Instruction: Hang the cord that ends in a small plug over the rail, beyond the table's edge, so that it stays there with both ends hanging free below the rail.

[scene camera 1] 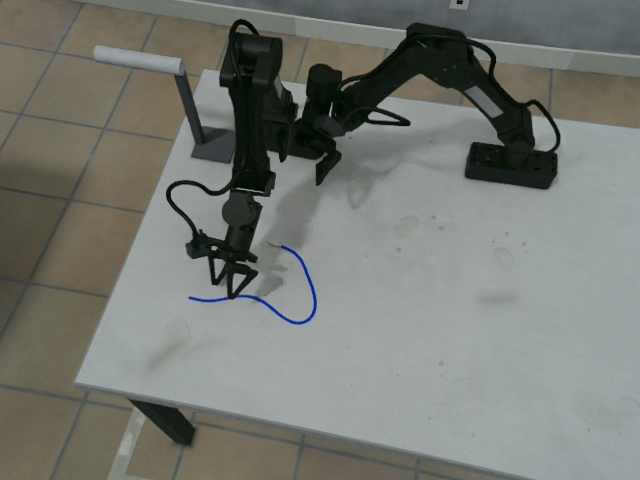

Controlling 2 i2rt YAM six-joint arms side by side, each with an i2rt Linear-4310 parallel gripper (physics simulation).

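Places are measured from the left arm's base along level axes (x down, y ahead, z right), in millimetres.
Where they show: left gripper, fingertip midpoint: [300,173]; right gripper, fingertip midpoint: [222,292]; left arm's base, origin of the base link: [512,161].
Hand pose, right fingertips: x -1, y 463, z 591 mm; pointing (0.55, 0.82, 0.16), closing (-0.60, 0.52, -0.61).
Note:
Each offset is from my right fingertips to the top centre of the thing. "spot": to the spot under its first point.
The blue cord {spot: dx +41, dy -49, dz -189 mm} [313,294] lies on the table in a wavy curve. One end is at the left, below the right gripper; the other end has a thin greyish tip near the picture's middle. The white rail {dx -231, dy -416, dz +266 mm} [139,59] stands at the upper left, beyond the table's edge, with no cord on it. My right gripper [223,290] is open, near the cord's left stretch; one fingertip overlaps the cord in the picture. The shadow beside it suggests it is above the table. My left gripper [300,171] is open and empty, above the table, farther back than the cord.
A grey post {dx -195, dy -415, dz +181 mm} [189,108] carries the rail from a dark base plate {spot: dx +42, dy -412, dz +142 mm} [214,144] at the table's upper left corner. The left arm's base [510,173] is at the upper right. The right arm's links stretch between the rail's post and the left gripper.

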